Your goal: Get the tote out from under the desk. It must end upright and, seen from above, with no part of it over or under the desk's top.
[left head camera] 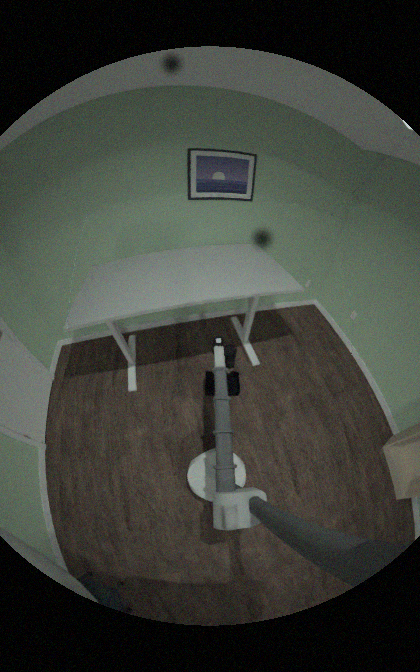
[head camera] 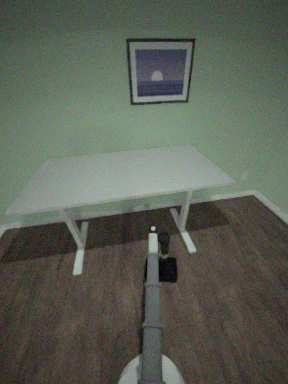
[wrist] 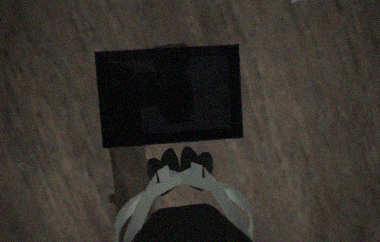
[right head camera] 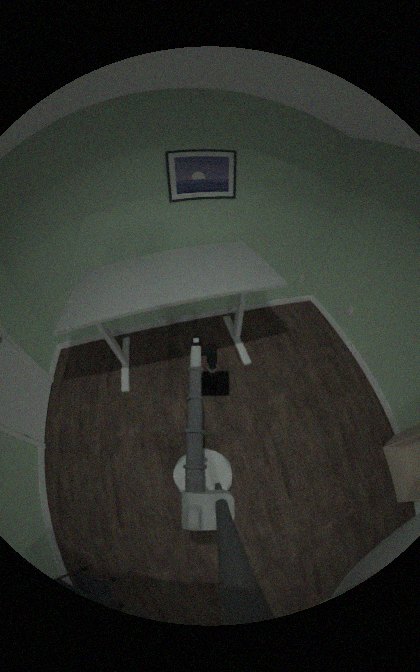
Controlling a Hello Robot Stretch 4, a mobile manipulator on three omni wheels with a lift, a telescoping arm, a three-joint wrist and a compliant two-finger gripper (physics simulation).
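Places are measured from the robot's base along level axes (x ahead, y down, z left), in centimetres.
Pixels of known places: gripper, fingertip midpoint: [left head camera: 226,375] [head camera: 163,261] [wrist: 179,161].
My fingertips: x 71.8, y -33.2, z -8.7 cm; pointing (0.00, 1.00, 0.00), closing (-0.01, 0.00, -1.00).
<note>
Behind a point stands the place of what it marks.
The black tote [head camera: 169,270] {x 80.6, y 2.4, z -17.1 cm} [left head camera: 234,384] {x 80.2, y 2.4, z -20.7 cm} [right head camera: 215,384] [wrist: 212,95] {x 79.3, y 2.4, z -18.5 cm} stands upright on the floor, its open top facing up. It is in front of the white desk [head camera: 120,175] {x 109.3, y -92.3, z 26.0 cm} [left head camera: 185,285] {x 99.1, y -92.3, z 18.5 cm} [right head camera: 170,280], nearer than the ends of the desk's feet, and no part of it appears under the top. The arm hides part of it in the head and left head views. My gripper [wrist: 179,161] {x 71.8, y -33.2, z -8.7 cm} hangs pointing down, its dark fingertips nearly together with nothing between them. In the wrist view the tips show just outside the tote's long edge, apart from it.
The desk's right foot [head camera: 188,242] is behind and right of the tote, its left foot [head camera: 78,261] farther left. A light brown box [left head camera: 407,462] {x -57.7, y -7.9, z -219.1 cm} [right head camera: 407,467] stands at the far right. A white door [left head camera: 20,395] {x 32.1, y -40.6, z 179.8 cm} is at the left. The green wall [head camera: 75,100] {x 155.5, y -140.3, z 68.1 cm} is behind the desk.
</note>
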